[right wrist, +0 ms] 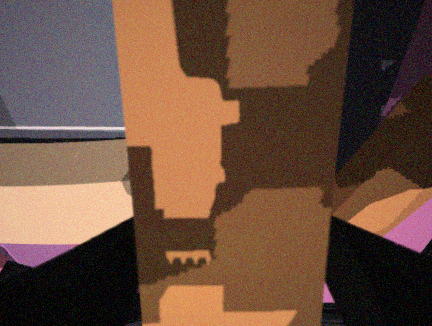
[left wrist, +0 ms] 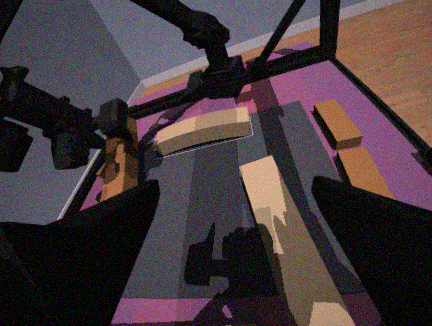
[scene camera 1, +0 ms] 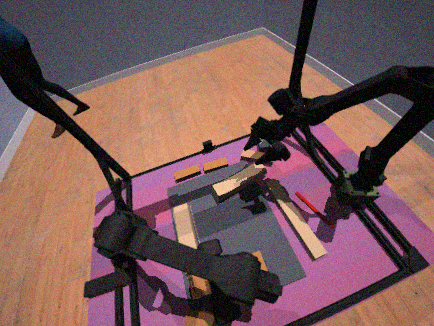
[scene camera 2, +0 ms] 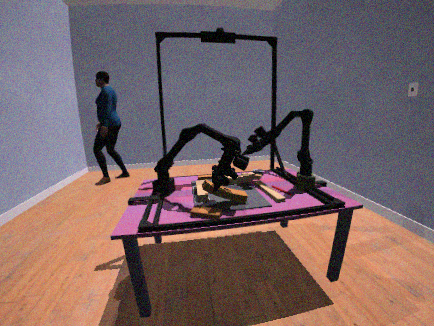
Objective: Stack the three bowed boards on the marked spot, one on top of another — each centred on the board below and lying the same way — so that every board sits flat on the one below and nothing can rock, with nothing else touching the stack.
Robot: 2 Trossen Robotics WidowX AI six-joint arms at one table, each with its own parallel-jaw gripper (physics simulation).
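Frame: origin at the left arm's base, x back, y right, z up, level; metres.
Seen in the pictures: left gripper, fingertip midpoint: (left wrist: pixel 235 185) (scene camera 1: pixel 249 156) (scene camera 2: pixel 244 153); right gripper, fingertip midpoint: (right wrist: pixel 229 224) (left wrist: pixel 122 143) (scene camera 2: pixel 213 188); left arm's base, link origin: (scene camera 1: pixel 360 182) (scene camera 2: pixel 305 174); right arm's base, link origin: (left wrist: pixel 220 65) (scene camera 2: pixel 163 180).
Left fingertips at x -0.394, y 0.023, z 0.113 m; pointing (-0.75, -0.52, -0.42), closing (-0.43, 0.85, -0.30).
Offsets run from my left fingertips to a thing's top centre. "spot": to the spot under its first point. Level surfaces: height alone.
A pale bowed board @(dy -0.235, dx -0.222, dz -0.149 m) (scene camera 1: pixel 184 222) (scene camera 2: pixel 201 191) (left wrist: pixel 200 129) (right wrist: pixel 60 210) lies arched over the marked spot, whose white outline @(spot: dy -0.195, dx -0.204, dz -0.199 m) (left wrist: pixel 215 144) (right wrist: pixel 60 129) shows beside it. My right gripper (scene camera 2: pixel 220 186) (right wrist: pixel 229 224) is shut on an orange-brown bowed board (scene camera 2: pixel 232 194) (right wrist: pixel 185 125), held tilted beside the pale one, its left end higher in scene camera 2. My right arm hides much of it in scene camera 1. My left gripper (scene camera 1: pixel 252 156) (scene camera 2: pixel 245 151) (left wrist: pixel 235 185) is open, above and near another pale board @(dy +0.006, dx -0.037, dz -0.148 m) (scene camera 1: pixel 237 184) (left wrist: pixel 265 185). Whether that board is bowed I cannot tell.
A long pale board (scene camera 1: pixel 305 232) (scene camera 2: pixel 272 192) and a red stick @(dy -0.094, dx +0.248, dz -0.200 m) (scene camera 1: pixel 315 210) (scene camera 2: pixel 282 189) lie right of the dark mat @(dz -0.200 m) (scene camera 1: pixel 285 260) (left wrist: pixel 160 225). Two orange blocks @(dy +0.044, dx -0.288, dz -0.182 m) (scene camera 1: pixel 187 173) @(dy +0.093, dx -0.159, dz -0.185 m) (scene camera 1: pixel 215 165) lie beyond it. A brown piece @(dy -0.481, dx -0.108, dz -0.174 m) (scene camera 2: pixel 206 212) lies near the front edge.
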